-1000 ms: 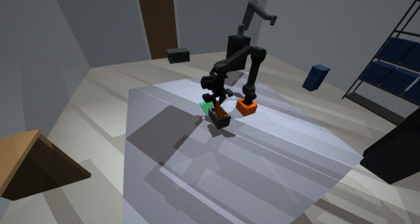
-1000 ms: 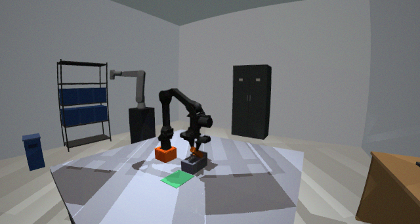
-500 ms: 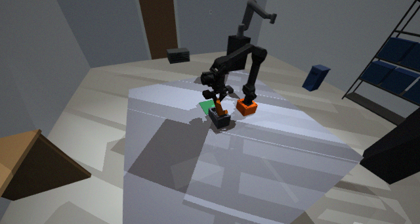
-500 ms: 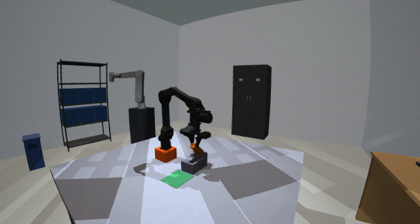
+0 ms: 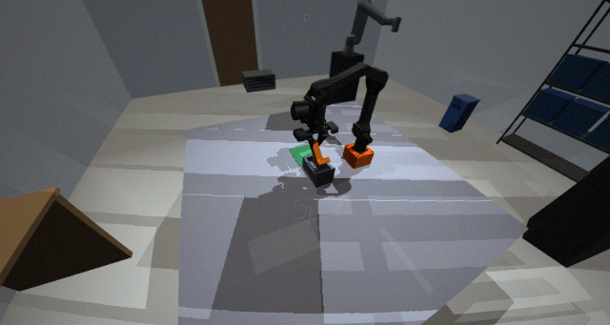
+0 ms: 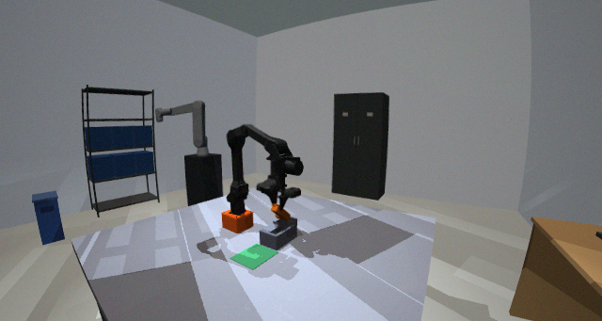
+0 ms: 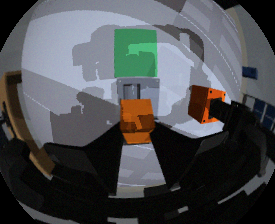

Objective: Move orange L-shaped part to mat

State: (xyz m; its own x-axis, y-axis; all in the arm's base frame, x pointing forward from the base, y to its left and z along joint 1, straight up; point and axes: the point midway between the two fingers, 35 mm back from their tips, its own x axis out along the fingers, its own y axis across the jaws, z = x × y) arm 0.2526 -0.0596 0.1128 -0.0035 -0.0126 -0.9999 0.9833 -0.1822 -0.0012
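My gripper tip is 170 mm above the green mat, 130 mm to the left of it and 40 mm past it. The rest, counted from my gripper tip: orange L-shaped part (30 mm to the left, 30 mm below, 10 mm behind).
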